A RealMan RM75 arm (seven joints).
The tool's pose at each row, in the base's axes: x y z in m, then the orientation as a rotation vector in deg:
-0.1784 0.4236 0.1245 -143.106 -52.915 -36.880
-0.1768 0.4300 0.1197 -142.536 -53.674 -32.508
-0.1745 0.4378 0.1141 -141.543 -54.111 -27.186
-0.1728 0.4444 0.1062 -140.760 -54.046 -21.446
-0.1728 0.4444 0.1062 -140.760 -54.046 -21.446
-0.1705 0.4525 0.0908 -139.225 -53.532 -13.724
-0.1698 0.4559 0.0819 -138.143 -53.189 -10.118
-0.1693 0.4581 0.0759 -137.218 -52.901 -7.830
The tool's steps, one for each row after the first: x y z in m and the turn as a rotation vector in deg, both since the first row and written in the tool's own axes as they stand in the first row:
0.0017 -0.0024 0.0076 2.209 -2.469 0.253
0.0041 -0.0052 0.0168 5.103 -5.326 0.861
0.0042 -0.0070 0.0270 7.908 -8.513 1.887
0.0042 -0.0070 0.0270 7.908 -8.513 1.887
0.0014 -0.0080 0.0444 11.949 -12.699 3.511
-0.0012 -0.0081 0.0535 14.095 -14.571 4.311
-0.0031 -0.0081 0.0597 15.655 -15.684 4.855

